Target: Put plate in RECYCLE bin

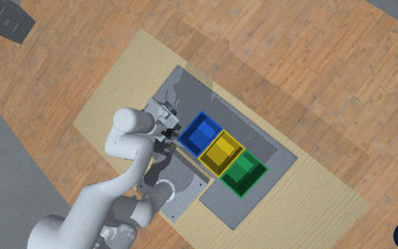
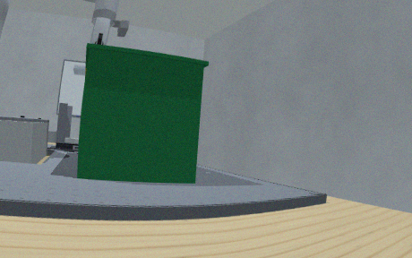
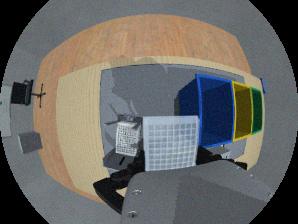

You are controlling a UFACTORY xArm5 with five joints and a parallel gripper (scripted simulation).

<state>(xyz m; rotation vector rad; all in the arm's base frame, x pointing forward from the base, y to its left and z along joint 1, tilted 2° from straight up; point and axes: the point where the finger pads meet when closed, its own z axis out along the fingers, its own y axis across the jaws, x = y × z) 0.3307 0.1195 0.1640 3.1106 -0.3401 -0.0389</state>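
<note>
My hand is 28 cm to the left of the yellow bin, 16 cm above it and 1 cm short of it. From my hand the other things lie so: green bin 41 cm to the right, 16 cm below, 2 cm behind; 96-well plate 1 cm below; blue bin 16 cm below, 15 cm to the right, 4 cm ahead.
</note>
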